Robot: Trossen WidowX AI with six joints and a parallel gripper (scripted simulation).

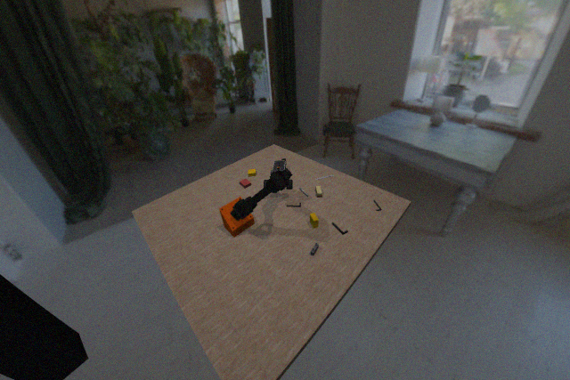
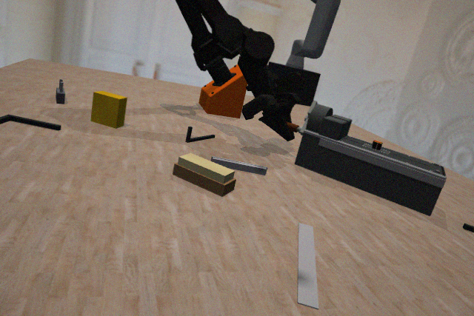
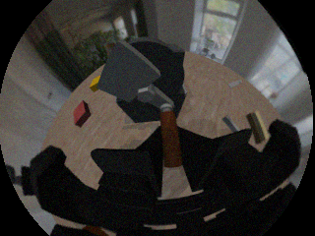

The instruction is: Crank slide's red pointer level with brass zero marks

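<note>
Right now the red pointer is 130 mm ahead of my gripper tip, 100 mm to the left of it and 40 mm above it. From my gripper tip the other things lie so: tan-and-brown block: 240 mm to the right, 130 mm ahead, 20 mm below; brown crank handle: 30 mm above, 10 mm to the right, 10 mm behind; grey bar: 150 mm to the right, 70 mm ahead, 30 mm below.
</note>
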